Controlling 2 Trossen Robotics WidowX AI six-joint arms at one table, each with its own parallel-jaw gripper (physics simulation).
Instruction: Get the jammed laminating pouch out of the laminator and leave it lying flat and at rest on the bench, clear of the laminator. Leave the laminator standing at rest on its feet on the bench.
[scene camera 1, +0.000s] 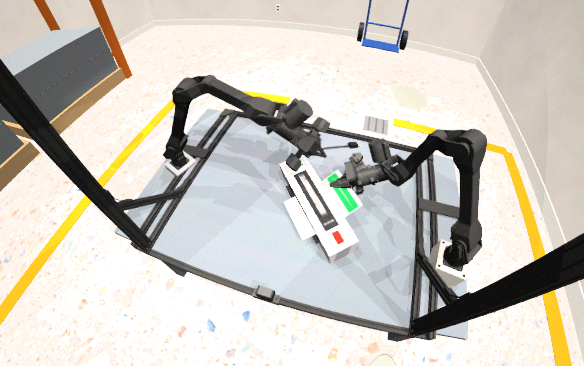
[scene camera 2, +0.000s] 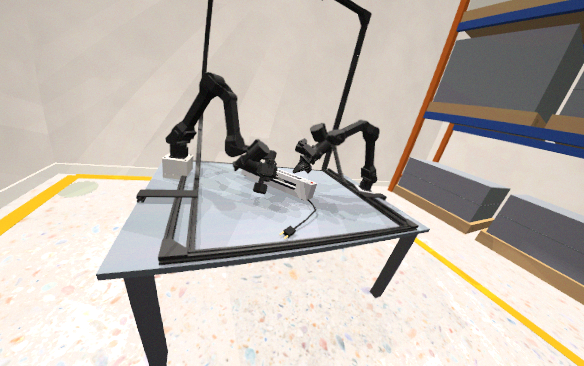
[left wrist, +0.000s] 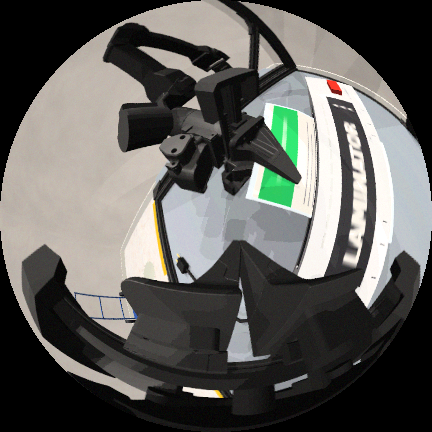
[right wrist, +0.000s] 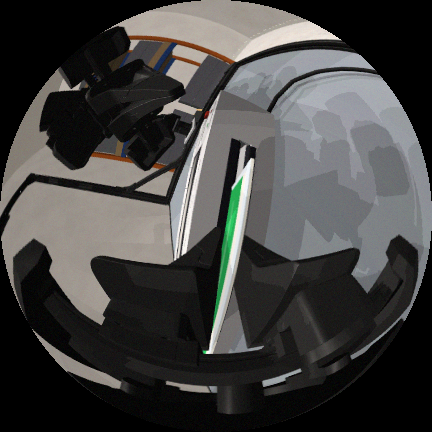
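Where they show: left gripper, between the fingertips: (scene camera 1: 325, 156) (scene camera 2: 293, 172) (left wrist: 237, 245) (right wrist: 179, 91); right gripper, between the fingertips: (scene camera 1: 329, 185) (scene camera 2: 277, 177) (left wrist: 298, 182) (right wrist: 222, 232); left arm's base, origin of its link: (scene camera 1: 179, 162) (scene camera 2: 364, 188) (right wrist: 188, 129); right arm's base, origin of its link: (scene camera 1: 453, 258) (scene camera 2: 178, 156).
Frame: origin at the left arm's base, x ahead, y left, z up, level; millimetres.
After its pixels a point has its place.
The white laminator (scene camera 1: 314, 197) @[z 58, x 545, y 152 mm] (scene camera 2: 304, 189) @[z 37, x 431, y 274 mm] (left wrist: 357, 200) @[z 59, x 512, y 173 mm] (right wrist: 260, 130) @[z 12, x 449, y 270 mm] is on the bench, its label strip facing up; whether all its feet touch is hidden. The green-and-white pouch (scene camera 1: 345, 194) @[z 63, x 618, y 219 mm] (left wrist: 277, 187) @[z 61, x 553, y 250 mm] (right wrist: 231, 215) @[z 62, x 555, y 251 mm] sticks out of the slot on its long side, with its far end at the slot. My right gripper (scene camera 1: 332, 184) @[z 50, x 555, y 227 mm] (right wrist: 222, 232) @[z 50, x 555, y 227 mm] is shut on the pouch, which runs between its fingers. My left gripper (scene camera 1: 324, 155) @[z 107, x 499, y 281 mm] (left wrist: 237, 245) @[z 107, x 499, y 281 mm] is shut and empty, above the laminator's far end in scene camera 1.
A white flat piece (scene camera 1: 299, 218) @[z 6, x 535, y 88 mm] shows at the laminator's opposite long side; I cannot tell whether it is pouch or tray. A black cord ends in a plug (scene camera 1: 354, 144) @[z -10, x 503, y 520 mm] (scene camera 2: 288, 231) @[z -11, x 500, y 530 mm] (left wrist: 183, 264) @[z -10, x 496, y 504 mm] on the bench. Dark frame rails (scene camera 1: 420, 225) @[z -10, x 883, y 320 mm] (scene camera 2: 280, 247) @[z -12, x 526, y 609 mm] border the bench. The two grippers are close together.
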